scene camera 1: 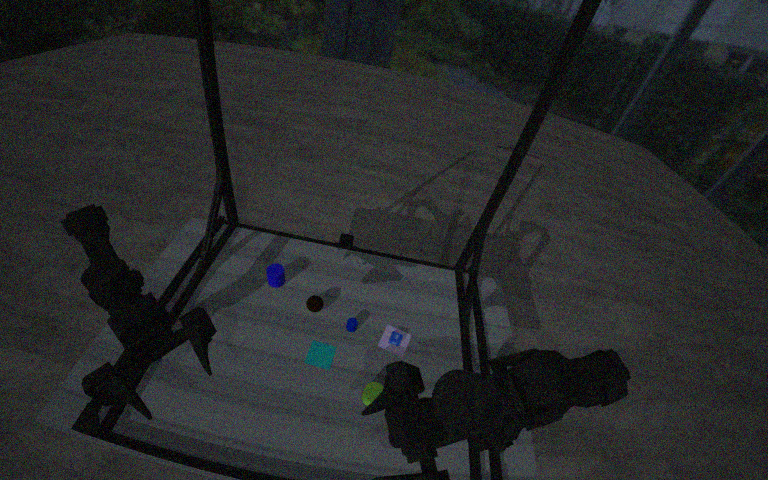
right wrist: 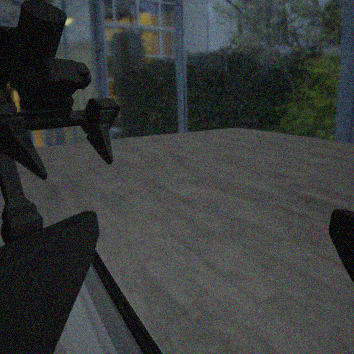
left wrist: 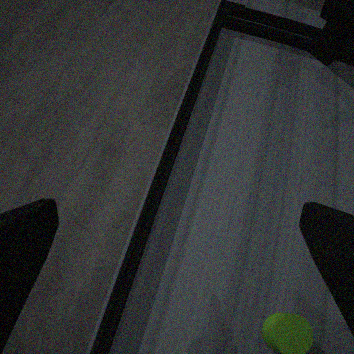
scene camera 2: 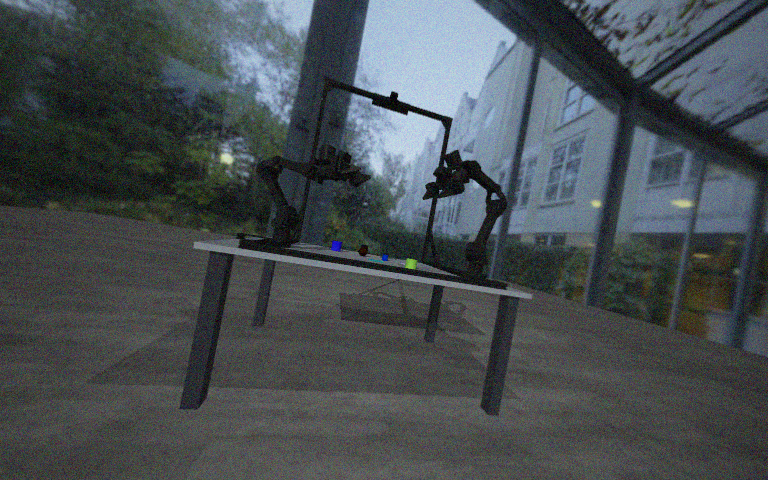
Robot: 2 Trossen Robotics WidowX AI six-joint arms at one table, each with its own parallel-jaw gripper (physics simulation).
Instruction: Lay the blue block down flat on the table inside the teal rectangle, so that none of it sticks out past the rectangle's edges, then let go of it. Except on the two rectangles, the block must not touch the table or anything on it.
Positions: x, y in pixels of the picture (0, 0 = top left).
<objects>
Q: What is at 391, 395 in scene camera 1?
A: My left gripper.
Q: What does my left gripper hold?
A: Nothing.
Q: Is my left gripper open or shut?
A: Open.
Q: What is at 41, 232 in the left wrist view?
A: My left gripper.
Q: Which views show my right gripper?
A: Scene camera 1, the right wrist view and scene camera 2 only.
</objects>
